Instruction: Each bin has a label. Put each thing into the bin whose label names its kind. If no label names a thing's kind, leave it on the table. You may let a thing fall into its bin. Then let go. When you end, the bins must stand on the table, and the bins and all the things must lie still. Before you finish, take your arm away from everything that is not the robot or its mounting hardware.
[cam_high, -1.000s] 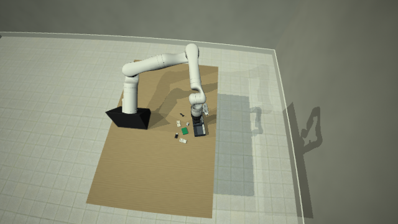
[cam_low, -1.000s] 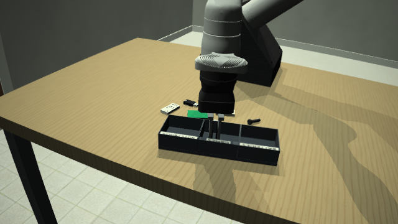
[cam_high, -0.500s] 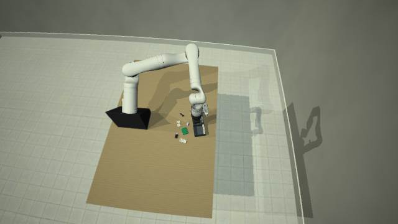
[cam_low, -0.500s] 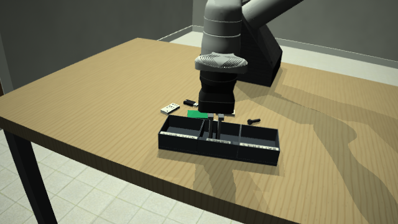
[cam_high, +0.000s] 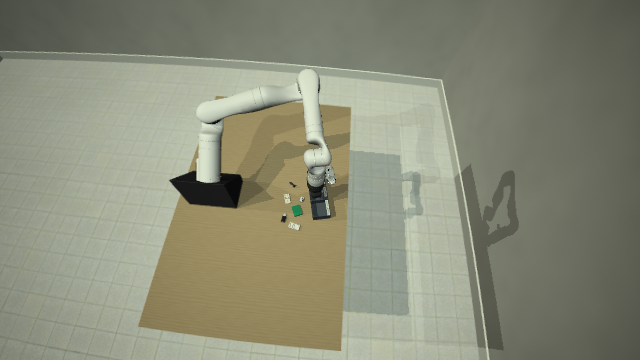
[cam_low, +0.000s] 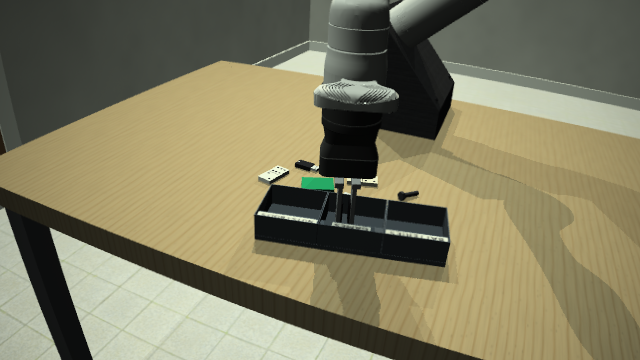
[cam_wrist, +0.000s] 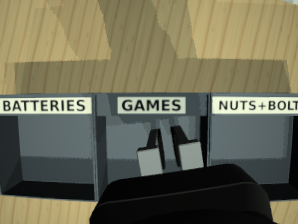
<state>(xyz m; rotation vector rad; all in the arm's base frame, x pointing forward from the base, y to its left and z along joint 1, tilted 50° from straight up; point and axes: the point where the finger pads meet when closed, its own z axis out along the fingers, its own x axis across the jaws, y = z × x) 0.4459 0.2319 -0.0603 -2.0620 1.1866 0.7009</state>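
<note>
My hand is 20 mm above the black three-part bin, 10 mm to the right of it and 10 mm past it. From my hand the other things lie so: flat green piece (90 mm to the right, 90 mm behind, 40 mm below); then black bolt (140 mm behind, 40 mm to the left, 30 mm below); then small white thing (80 mm behind, 30 mm to the right, 30 mm below).
</note>
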